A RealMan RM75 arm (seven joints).
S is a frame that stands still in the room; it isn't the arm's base.
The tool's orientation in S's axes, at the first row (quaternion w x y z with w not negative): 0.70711 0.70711 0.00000 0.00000
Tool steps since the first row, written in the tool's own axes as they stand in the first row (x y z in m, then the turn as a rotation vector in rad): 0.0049 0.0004 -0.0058 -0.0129 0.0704 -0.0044; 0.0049 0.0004 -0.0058 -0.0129 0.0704 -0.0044; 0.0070 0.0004 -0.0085 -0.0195 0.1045 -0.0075; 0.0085 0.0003 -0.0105 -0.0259 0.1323 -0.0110; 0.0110 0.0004 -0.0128 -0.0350 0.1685 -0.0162; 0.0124 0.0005 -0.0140 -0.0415 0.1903 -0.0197; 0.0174 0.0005 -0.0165 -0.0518 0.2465 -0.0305
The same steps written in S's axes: 0.0049 0.0058 0.0004 -0.0129 0.0044 0.0704; 0.0049 0.0058 0.0004 -0.0129 0.0044 0.0704; 0.0070 0.0085 0.0004 -0.0195 0.0075 0.1045; 0.0085 0.0105 0.0003 -0.0259 0.0110 0.1323; 0.0110 0.0128 0.0004 -0.0350 0.0162 0.1685; 0.0124 0.0140 0.0005 -0.0415 0.0197 0.1903; 0.0174 0.0165 0.0005 -0.0518 0.0305 0.2465
